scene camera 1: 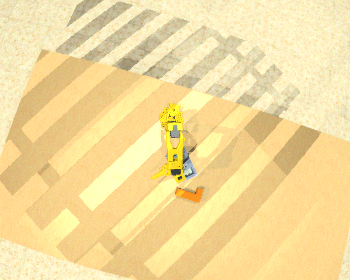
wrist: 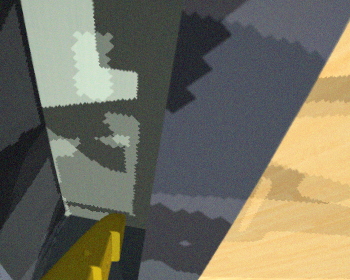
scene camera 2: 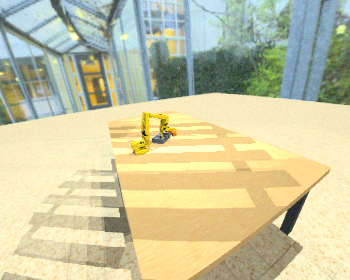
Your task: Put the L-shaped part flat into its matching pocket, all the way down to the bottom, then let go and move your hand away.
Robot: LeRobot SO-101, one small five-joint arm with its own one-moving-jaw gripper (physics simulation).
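Frame: origin at the arm's base, x ahead, y left, z up, level; millimetres.
Seen in the pictures: hand, tool point: (wrist: 123, 231); arm's base, link origin: (scene camera 1: 169, 122) (scene camera 2: 143, 150).
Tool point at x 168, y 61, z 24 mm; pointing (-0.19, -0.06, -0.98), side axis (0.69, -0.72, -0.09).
Observation:
Pixels of each thing's middle, then the offset from my tool point to it. "pt": a spot on its surface instead. Level surfaces: height alone.
- orange L-shaped part, body centre: (scene camera 1: 189, 192) (scene camera 2: 170, 132) 9 mm down, 110 mm ahead, 103 mm left
- grey holder, body centre: (wrist: 15, 120) (scene camera 1: 181, 164) (scene camera 2: 161, 137) 6 mm down, 3 mm ahead, 37 mm left
- pocket with a pale floor, surface spot: (wrist: 90, 187) pt 19 mm down, 18 mm back, 6 mm left
- wooden table, surface height: 24 mm down
The orange L-shaped part (scene camera 1: 190, 195) (scene camera 2: 174, 132) lies on the table, just past the near end of the grey holder (scene camera 1: 190, 165) (scene camera 2: 160, 139) (wrist: 225, 125), and apart from it. In the wrist view, part of a pocket with a pale floor (wrist: 90, 187) shows, and no orange part shows in that stretch. My gripper (scene camera 1: 167, 177) is fully open and empty, with its moving jaw swung out to the left in scene camera 1. In the wrist view one notched jaw (wrist: 97, 247) shows, its tip over the pocket area. Its exact height is unclear. The arm hides part of the holder.
The wooden table (scene camera 1: 250, 210) (scene camera 2: 200, 200) (wrist: 305, 200) has stripes of light and shade. The arm's base (scene camera 1: 171, 115) (scene camera 2: 140, 147) stands behind the holder, toward the table's back edge in scene camera 1.

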